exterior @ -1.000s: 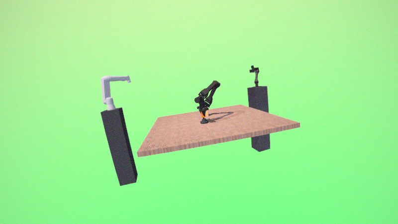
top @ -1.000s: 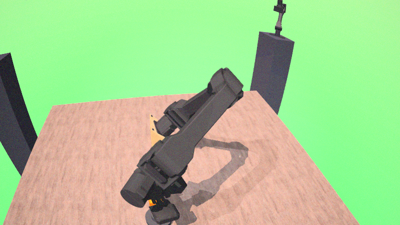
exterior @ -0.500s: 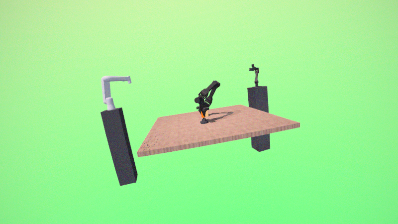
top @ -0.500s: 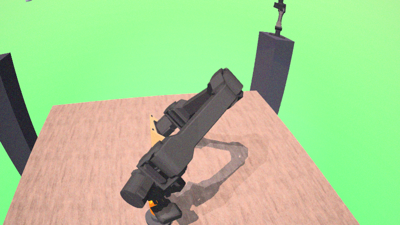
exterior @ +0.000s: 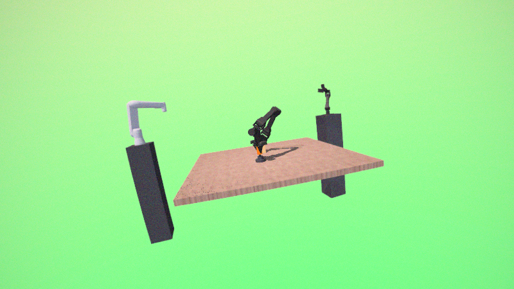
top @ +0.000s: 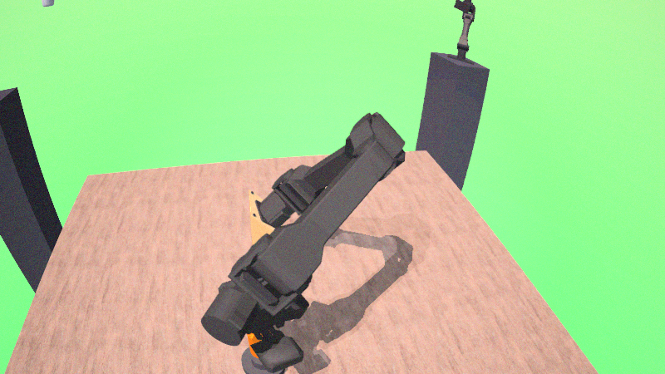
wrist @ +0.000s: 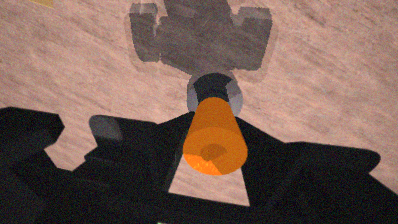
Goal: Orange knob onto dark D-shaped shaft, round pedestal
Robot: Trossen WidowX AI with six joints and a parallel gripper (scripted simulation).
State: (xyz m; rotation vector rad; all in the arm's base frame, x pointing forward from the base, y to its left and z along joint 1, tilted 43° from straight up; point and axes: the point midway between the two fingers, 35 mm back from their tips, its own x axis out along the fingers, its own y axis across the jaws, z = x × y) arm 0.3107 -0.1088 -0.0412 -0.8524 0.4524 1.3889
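Right now the orange knob is 2 cm above my gripper tip. From my gripper tip the other things lie so: dark round pedestal: 4 cm below.
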